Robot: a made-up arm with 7 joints. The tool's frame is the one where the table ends. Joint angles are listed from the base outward.
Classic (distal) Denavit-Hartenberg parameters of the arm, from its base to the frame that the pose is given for. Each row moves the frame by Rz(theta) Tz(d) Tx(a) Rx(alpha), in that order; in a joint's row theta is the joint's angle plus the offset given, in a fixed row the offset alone. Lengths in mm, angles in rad.
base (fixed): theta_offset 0, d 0, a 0, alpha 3.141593
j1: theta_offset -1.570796, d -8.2, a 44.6, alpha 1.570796
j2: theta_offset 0, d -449.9, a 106.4, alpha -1.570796
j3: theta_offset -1.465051, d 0, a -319.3, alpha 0
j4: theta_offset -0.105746, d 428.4, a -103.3, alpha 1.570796
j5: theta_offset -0.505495, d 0, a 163.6, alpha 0
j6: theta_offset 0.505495, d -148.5, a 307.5, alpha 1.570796
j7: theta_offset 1.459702, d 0, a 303.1, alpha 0
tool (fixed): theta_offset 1.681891, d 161, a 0, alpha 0
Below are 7 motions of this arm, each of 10 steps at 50 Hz.
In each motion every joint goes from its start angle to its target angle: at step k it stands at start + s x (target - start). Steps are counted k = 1, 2, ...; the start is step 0. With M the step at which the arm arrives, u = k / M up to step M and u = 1 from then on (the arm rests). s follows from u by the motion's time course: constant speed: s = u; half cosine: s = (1 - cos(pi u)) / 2; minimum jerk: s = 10 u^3 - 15 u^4 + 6 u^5.
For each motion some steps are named. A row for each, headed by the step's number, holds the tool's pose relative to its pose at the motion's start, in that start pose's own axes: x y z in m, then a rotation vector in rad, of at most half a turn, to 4 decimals.
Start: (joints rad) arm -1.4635 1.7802 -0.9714 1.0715 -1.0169 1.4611 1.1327
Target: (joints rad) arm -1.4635 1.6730 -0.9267 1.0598 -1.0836 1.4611 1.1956
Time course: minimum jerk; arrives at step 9
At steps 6, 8, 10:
6: 0.0334 -0.0331 0.0216 0.0836 -0.0358 -0.0083
8: 0.0411 -0.0418 0.0269 0.1048 -0.0457 -0.0099
10: 0.0416 -0.0423 0.0272 0.1060 -0.0463 -0.0099

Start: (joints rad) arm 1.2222 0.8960 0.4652 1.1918 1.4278 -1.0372 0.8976
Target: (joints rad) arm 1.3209 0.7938 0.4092 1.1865 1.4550 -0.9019 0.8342
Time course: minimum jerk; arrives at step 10
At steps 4, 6, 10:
4: -0.0230 0.0087 -0.0164 -0.0318 0.0057 -0.0099
6: -0.0496 0.0183 -0.0342 -0.0670 0.0106 -0.0212
10: -0.0727 0.0263 -0.0487 -0.0963 0.0135 -0.0311

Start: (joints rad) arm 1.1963 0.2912 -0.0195 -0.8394 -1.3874 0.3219 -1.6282
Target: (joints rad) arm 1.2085 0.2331 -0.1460 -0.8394 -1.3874 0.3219 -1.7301
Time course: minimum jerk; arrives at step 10
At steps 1, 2, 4, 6, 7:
1: -0.0003 -0.0001 0.0000 0.0004 -0.0007 -0.0001
2: -0.0019 -0.0006 -0.0002 0.0027 -0.0045 -0.0006
4: -0.0106 -0.0036 -0.0016 0.0154 -0.0247 -0.0037
6: -0.0228 -0.0083 -0.0042 0.0347 -0.0528 -0.0086
7: -0.0280 -0.0105 -0.0056 0.0435 -0.0645 -0.0108

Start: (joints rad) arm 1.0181 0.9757 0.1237 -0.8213 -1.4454 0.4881 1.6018
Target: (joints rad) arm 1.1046 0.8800 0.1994 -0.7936 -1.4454 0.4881 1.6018
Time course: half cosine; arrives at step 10
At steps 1, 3, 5, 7, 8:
1: -0.0017 -0.0004 -0.0009 -0.0003 -0.0047 0.0002
3: -0.0144 -0.0032 -0.0076 -0.0024 -0.0398 0.0020
5: -0.0350 -0.0078 -0.0195 -0.0052 -0.0969 0.0044
7: -0.0556 -0.0125 -0.0326 -0.0073 -0.1543 0.0062
8: -0.0633 -0.0143 -0.0379 -0.0079 -0.1760 0.0068

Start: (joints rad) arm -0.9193 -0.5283 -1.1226 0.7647 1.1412 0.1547 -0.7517
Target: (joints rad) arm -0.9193 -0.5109 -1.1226 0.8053 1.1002 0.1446 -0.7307
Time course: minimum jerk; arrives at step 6
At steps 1, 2, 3, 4, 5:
1: 0.0005 0.0001 0.0014 -0.0025 0.0004 0.0009
2: 0.0027 0.0004 0.0083 -0.0149 0.0026 0.0053
3: 0.0065 0.0013 0.0196 -0.0354 0.0061 0.0126
4: 0.0102 0.0024 0.0308 -0.0558 0.0098 0.0197
5: 0.0124 0.0033 0.0375 -0.0681 0.0120 0.0238

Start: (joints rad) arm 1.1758 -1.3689 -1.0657 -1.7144 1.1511 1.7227 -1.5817
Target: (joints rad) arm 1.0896 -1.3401 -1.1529 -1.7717 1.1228 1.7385 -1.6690
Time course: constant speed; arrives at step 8
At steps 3, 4, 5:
3: -0.0536 -0.0220 0.0008 0.0217 -0.0030 -0.0969
4: -0.0714 -0.0285 0.0007 0.0293 -0.0035 -0.1291
5: -0.0890 -0.0346 0.0005 0.0369 -0.0036 -0.1614

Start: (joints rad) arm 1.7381 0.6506 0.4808 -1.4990 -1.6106 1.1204 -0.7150
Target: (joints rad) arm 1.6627 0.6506 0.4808 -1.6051 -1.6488 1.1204 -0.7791
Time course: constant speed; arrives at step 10
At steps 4, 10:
4: 0.0050 0.0087 0.0269 -0.0380 -0.0258 0.0252
10: 0.0101 0.0237 0.0673 -0.0961 -0.0669 0.0614

